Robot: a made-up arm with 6 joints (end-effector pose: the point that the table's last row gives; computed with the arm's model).
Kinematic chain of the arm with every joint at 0, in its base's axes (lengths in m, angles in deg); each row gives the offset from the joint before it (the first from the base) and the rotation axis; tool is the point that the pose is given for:
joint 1: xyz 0 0 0.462 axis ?
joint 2: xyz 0.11 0 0 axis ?
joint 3: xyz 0 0 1.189 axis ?
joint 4: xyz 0 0 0.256 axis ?
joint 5: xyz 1.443 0 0 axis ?
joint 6: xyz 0.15 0 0 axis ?
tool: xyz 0 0 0
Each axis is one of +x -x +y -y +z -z.
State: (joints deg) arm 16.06 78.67 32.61 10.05 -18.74 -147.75
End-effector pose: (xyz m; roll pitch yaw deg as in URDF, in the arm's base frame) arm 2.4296 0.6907 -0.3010 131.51 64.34 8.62
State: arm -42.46 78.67 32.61 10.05 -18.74 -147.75
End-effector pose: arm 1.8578 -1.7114 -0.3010 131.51 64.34 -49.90
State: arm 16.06 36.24 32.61 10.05 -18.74 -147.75
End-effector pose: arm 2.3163 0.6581 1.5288 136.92 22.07 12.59
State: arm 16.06 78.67 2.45 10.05 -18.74 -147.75
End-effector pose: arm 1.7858 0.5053 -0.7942 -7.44 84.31 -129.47
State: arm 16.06 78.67 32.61 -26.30 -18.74 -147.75
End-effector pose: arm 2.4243 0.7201 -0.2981 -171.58 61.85 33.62
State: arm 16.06 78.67 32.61 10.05 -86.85 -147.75
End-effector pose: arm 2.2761 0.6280 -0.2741 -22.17 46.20 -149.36
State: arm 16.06 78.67 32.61 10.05 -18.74 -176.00
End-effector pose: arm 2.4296 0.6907 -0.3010 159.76 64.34 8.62
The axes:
joint 1: +z
joint 2: +y
joint 3: -y
joint 4: -x
joint 5: -y
joint 6: -x

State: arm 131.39 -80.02 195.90 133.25 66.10 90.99
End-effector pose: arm 0.4175 -0.6248 -0.8110 -95.87 27.88 -97.49
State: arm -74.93 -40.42 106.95 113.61 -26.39 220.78
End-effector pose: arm -0.6159 2.0522 1.9797 -165.85 -19.46 130.66
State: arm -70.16 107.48 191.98 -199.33 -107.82 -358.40
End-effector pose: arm 0.2912 -0.9464 1.5330 -3.46 12.62 128.68
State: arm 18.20 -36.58 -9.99 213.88 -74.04 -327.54
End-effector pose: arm 0.5074 0.2514 2.4171 33.13 -56.81 119.94
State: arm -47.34 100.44 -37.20 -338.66 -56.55 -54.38
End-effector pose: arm 0.1331 -0.2117 -0.8845 -141.56 -11.70 150.72
